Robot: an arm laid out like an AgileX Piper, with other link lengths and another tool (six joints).
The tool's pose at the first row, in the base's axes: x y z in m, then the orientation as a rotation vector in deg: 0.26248 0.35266 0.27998 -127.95 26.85 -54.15
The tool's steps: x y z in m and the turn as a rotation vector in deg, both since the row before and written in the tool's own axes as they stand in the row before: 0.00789 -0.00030 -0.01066 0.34 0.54 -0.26; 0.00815 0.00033 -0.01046 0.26 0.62 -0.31; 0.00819 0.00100 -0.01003 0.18 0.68 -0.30; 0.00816 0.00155 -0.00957 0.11 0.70 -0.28; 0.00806 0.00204 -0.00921 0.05 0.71 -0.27; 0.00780 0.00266 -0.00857 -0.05 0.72 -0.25; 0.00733 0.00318 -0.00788 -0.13 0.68 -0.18; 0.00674 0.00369 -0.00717 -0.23 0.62 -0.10; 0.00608 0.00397 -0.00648 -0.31 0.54 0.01
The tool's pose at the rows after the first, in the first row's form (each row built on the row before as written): 0.25999 0.34396 0.28968 -127.55 26.62 -54.92; 0.25766 0.33476 0.29894 -127.21 26.42 -55.80; 0.25550 0.32526 0.30753 -126.91 26.30 -56.74; 0.25350 0.31561 0.31549 -126.65 26.25 -57.69; 0.25155 0.30584 0.32289 -126.43 26.25 -58.65; 0.24976 0.29607 0.32942 -126.28 26.34 -59.61; 0.24806 0.28650 0.33503 -126.18 26.53 -60.48; 0.24642 0.27721 0.33966 -126.16 26.84 -61.24; 0.24480 0.26838 0.34343 -126.19 27.28 -61.85
